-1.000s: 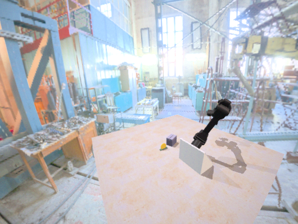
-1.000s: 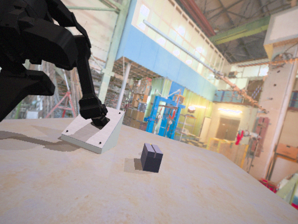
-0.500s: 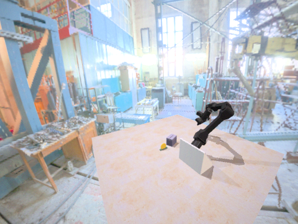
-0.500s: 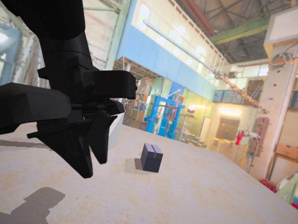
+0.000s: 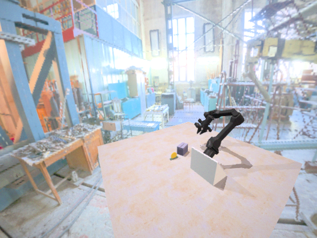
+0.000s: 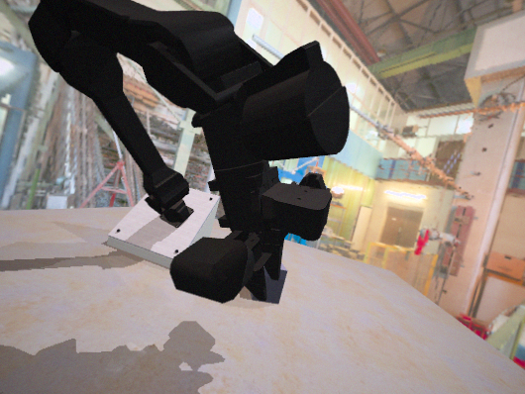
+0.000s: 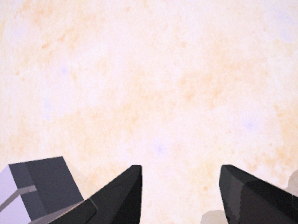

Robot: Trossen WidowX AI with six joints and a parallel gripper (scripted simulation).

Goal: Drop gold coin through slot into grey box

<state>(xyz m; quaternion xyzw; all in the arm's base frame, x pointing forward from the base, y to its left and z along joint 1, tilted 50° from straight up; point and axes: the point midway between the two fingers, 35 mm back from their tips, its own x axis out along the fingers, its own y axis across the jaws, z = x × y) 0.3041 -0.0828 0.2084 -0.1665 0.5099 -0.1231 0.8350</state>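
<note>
My gripper tip is now 320 mm to the right of the gold coin, 90 mm past it and 80 mm above it.
</note>
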